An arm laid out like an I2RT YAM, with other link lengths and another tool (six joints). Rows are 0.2 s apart.
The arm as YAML. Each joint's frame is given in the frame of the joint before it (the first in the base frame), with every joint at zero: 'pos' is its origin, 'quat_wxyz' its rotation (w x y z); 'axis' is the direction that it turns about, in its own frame. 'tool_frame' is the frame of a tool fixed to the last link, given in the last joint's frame.
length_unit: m
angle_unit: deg
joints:
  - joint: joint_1
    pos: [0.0, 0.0, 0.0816]
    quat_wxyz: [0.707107, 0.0, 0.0, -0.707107]
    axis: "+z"
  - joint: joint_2
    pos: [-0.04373, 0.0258, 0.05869]
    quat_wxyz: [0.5, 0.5, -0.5, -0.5]
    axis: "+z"
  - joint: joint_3
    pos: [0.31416, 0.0, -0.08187]
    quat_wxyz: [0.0, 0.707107, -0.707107, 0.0]
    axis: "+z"
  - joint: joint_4
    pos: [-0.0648, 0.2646, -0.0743]
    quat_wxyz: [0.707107, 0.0, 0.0, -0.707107]
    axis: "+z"
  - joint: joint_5
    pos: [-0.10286, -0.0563, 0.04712]
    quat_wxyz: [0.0, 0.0, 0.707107, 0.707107]
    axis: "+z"
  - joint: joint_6
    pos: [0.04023, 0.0, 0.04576]
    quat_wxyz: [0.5, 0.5, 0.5, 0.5]
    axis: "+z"
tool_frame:
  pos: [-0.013, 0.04, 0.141]
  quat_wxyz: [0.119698, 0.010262, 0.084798, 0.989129]
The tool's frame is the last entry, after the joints.
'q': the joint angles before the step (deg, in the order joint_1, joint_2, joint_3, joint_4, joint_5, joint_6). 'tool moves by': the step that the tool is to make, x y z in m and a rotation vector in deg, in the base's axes. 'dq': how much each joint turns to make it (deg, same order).
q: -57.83, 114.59, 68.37, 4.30, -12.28, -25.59
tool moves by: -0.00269, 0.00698, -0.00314, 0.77, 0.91, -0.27
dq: 0.35, -0.59, -0.75, -0.95, 0.70, 0.16
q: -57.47, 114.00, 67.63, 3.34, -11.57, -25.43
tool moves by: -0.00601, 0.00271, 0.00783, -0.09, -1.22, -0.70
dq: -0.62, -1.81, -1.62, 0.70, -0.61, 0.80
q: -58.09, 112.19, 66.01, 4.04, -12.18, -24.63
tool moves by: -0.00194, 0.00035, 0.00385, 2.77, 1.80, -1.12
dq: 0.08, 0.32, 3.93, -6.75, 0.91, 0.80
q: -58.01, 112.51, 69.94, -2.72, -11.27, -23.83
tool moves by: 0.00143, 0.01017, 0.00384, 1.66, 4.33, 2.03
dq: 1.37, -0.02, 3.92, -8.10, 1.58, -2.39
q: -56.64, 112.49, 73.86, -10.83, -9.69, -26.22
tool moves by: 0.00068, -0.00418, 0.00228, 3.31, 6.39, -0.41
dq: 1.07, 3.86, 10.30, -12.89, 3.65, -0.93
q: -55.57, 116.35, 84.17, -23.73, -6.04, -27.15
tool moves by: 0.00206, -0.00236, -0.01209, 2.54, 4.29, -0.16
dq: 0.79, 4.25, 6.27, -6.57, 2.26, -0.29
